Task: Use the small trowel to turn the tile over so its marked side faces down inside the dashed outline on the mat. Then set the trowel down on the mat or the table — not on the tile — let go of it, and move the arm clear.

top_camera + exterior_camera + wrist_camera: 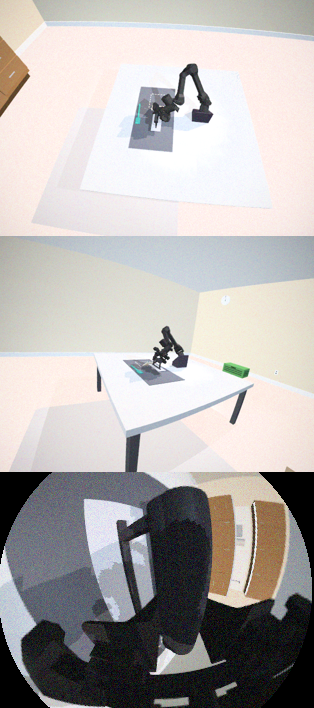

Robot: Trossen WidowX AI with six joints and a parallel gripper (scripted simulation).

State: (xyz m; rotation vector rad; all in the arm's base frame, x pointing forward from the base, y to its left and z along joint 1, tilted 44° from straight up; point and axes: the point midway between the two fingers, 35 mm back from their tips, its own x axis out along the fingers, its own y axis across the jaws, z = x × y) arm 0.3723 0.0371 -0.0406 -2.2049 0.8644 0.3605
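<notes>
The tile is 110 mm to the right of my gripper tip, 60 mm below it and 20 mm behind it. Round my gripper tip: dark-handled trowel: 30 mm behind, 10 mm below; grey mat: 110 mm below, 60 mm to the right; teal tool: 140 mm ahead, 80 mm below, 30 mm to the right.
</notes>
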